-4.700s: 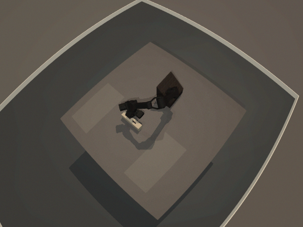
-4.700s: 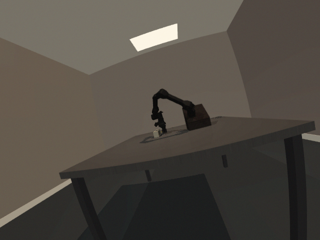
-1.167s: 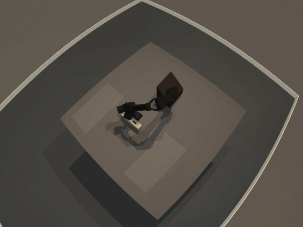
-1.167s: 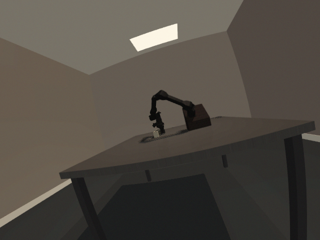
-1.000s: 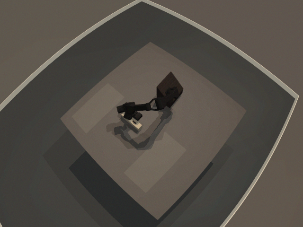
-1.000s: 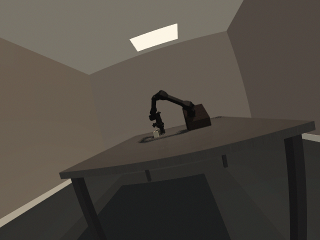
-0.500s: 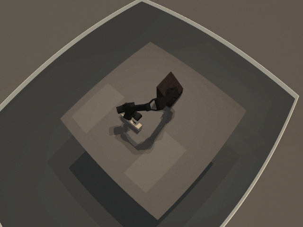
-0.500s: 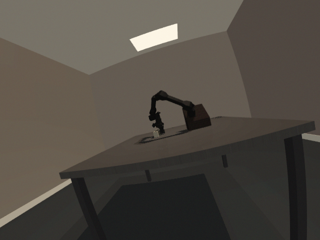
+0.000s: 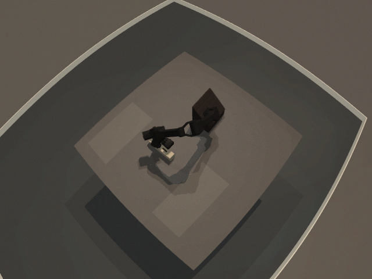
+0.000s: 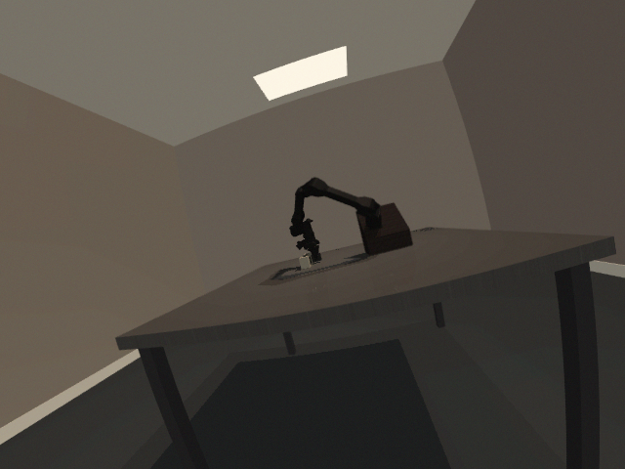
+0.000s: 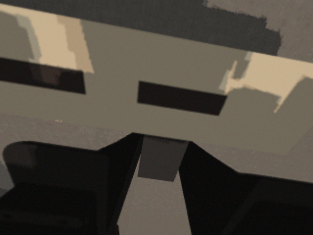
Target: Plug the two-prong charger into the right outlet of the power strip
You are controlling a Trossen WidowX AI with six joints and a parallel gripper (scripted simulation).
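Now: the black two-prong charger 20 mm ahead of my gripper tip and 10 mm above it.
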